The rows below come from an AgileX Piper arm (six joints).
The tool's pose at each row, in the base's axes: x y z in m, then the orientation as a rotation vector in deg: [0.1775, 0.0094, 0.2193, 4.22, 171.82, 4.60]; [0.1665, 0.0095, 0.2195, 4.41, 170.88, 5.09]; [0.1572, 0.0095, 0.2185, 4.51, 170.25, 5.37]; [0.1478, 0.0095, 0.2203, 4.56, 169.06, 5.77]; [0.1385, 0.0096, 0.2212, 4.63, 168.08, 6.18]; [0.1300, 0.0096, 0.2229, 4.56, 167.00, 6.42]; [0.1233, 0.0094, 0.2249, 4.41, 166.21, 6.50]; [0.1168, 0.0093, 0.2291, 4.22, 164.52, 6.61]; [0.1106, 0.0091, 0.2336, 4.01, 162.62, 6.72]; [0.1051, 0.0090, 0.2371, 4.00, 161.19, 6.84]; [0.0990, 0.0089, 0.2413, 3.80, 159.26, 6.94]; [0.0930, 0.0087, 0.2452, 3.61, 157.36, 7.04]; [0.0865, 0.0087, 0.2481, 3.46, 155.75, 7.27]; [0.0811, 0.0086, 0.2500, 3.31, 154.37, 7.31]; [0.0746, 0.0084, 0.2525, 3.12, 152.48, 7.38]
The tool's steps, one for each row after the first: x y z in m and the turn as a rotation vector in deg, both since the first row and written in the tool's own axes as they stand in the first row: [0.0109, -0.0004, -0.0017, -0.36, -0.92, 0.14]; [0.0202, -0.0009, -0.0021, -0.56, -1.53, 0.22]; [0.0292, -0.0012, -0.0052, -0.88, -2.70, 0.26]; [0.0383, -0.0015, -0.0074, -1.20, -3.66, 0.32]; [0.0465, -0.0017, -0.0103, -1.42, -4.72, 0.28]; [0.0528, -0.0021, -0.0132, -1.52, -5.51, 0.17]; [0.0587, -0.0023, -0.0183, -1.69, -7.19, 0.04]; [0.0642, -0.0025, -0.0236, -1.87, -9.08, -0.12]; [0.0691, -0.0027, -0.0279, -2.02, -10.50, -0.13]; [0.0745, -0.0028, -0.0329, -2.20, -12.43, -0.28]; [0.0799, -0.0030, -0.0376, -2.38, -14.32, -0.42]; [0.0860, -0.0032, -0.0414, -2.64, -15.91, -0.53]; [0.0910, -0.0034, -0.0440, -2.75, -17.28, -0.65]; [0.0971, -0.0038, -0.0474, -2.91, -19.17, -0.80]
